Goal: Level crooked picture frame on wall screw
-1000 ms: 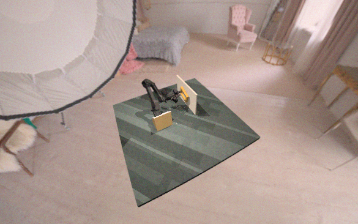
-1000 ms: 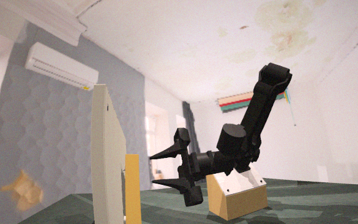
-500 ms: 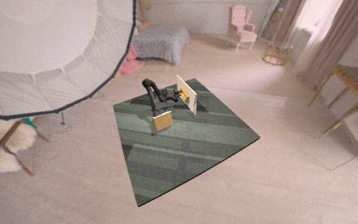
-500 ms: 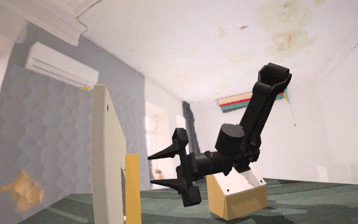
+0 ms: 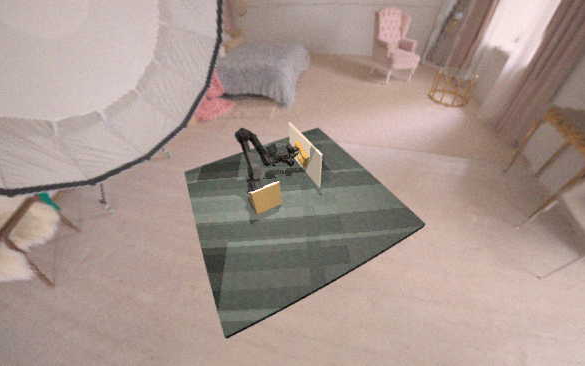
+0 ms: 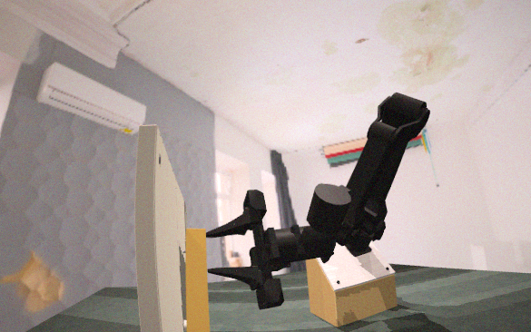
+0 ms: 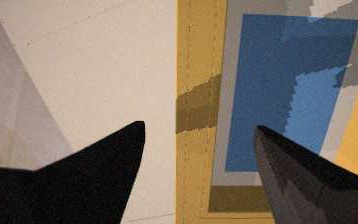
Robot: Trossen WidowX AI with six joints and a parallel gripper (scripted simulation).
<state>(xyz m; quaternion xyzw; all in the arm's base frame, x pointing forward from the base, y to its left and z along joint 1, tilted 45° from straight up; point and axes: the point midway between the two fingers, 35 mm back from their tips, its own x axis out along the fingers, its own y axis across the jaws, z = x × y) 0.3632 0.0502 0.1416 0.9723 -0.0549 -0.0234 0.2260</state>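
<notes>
Right now my gripper tip is 20 mm short of the picture frame, 10 mm to the right of it and 50 mm above it. Round my gripper tip: wall panel 30 mm ahead, 10 mm to the left, 50 mm below.
</notes>
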